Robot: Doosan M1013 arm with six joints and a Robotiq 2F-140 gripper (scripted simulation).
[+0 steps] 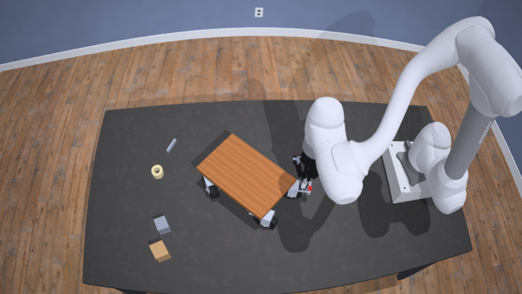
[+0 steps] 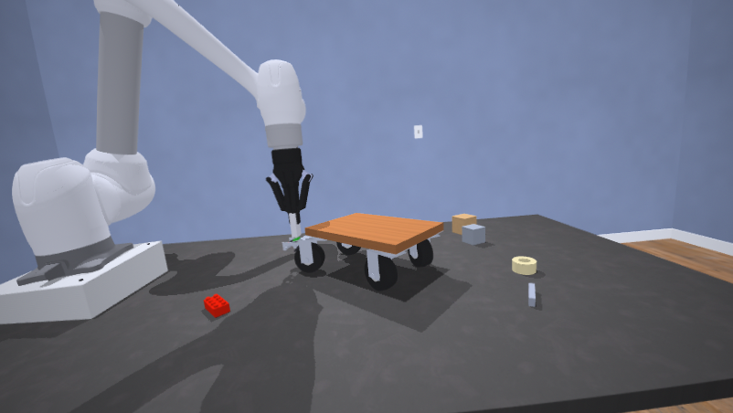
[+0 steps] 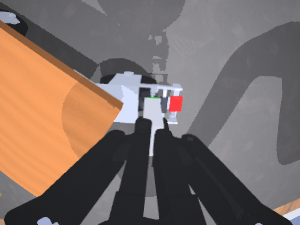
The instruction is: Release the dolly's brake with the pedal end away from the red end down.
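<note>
My gripper is now 50 mm above the brake pedal and 10 mm past it. The rest, counted from my hand: grey cube 550 mm ahead, 110 mm below, 20 mm to the left; small grey bar 450 mm ahead, 350 mm to the right, 130 mm below; red brick 180 mm behind, 160 mm to the right, 120 mm below.
</note>
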